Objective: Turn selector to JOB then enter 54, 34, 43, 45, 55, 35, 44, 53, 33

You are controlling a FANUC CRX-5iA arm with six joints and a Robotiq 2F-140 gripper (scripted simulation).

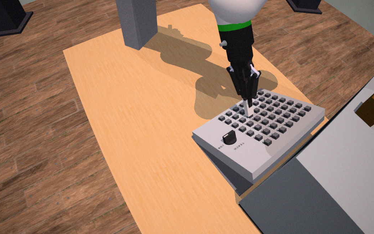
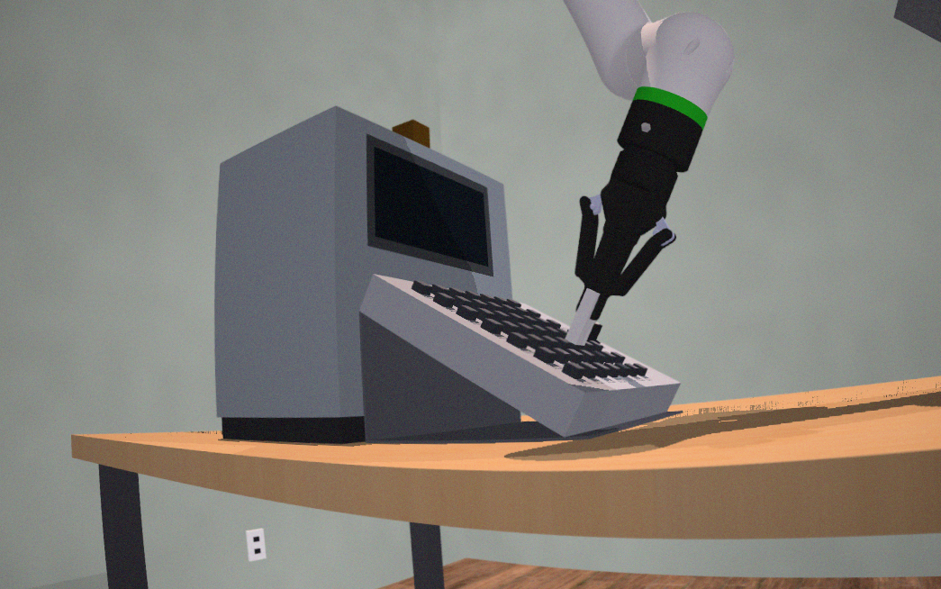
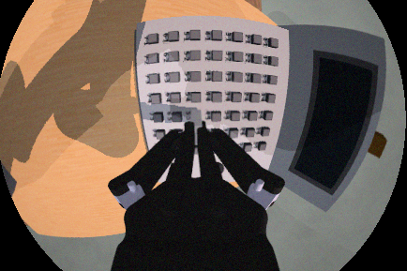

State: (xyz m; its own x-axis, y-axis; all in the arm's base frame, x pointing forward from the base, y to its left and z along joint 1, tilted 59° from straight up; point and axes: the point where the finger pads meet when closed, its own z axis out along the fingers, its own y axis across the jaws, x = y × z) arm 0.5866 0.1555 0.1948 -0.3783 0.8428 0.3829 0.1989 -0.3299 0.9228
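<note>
Now: the key 80 mm to the left of my hand, 10 mm below it and 10 mm ahead of it. The rest, counted from my hand: black selector knob: 110 mm ahead, 90 mm to the right; grey keypad panel: 70 mm ahead, 50 mm below, 20 mm to the left.
</note>
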